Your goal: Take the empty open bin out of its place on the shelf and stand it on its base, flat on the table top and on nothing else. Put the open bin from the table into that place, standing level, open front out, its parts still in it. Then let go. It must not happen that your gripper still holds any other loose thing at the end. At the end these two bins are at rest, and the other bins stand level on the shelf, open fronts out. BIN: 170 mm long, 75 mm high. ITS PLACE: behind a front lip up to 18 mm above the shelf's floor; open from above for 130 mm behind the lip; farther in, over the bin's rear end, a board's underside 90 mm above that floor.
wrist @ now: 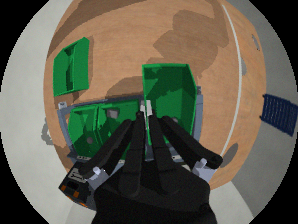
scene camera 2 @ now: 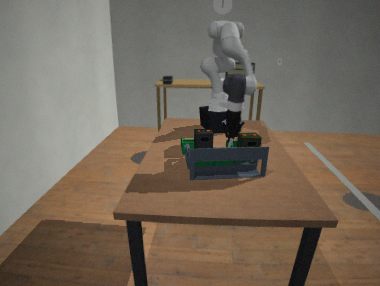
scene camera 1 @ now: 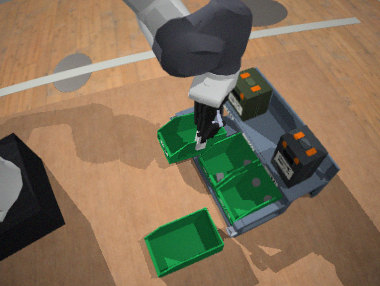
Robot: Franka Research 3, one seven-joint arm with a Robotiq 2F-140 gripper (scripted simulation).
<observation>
In view: my gripper (scene camera 1: 199, 146), an olive box (scene camera 1: 250, 97) and a dark box (scene camera 1: 298, 154).
The dark box also shows in the wrist view (wrist: 74, 186). My gripper also shows in the wrist view (wrist: 146, 106).
</observation>
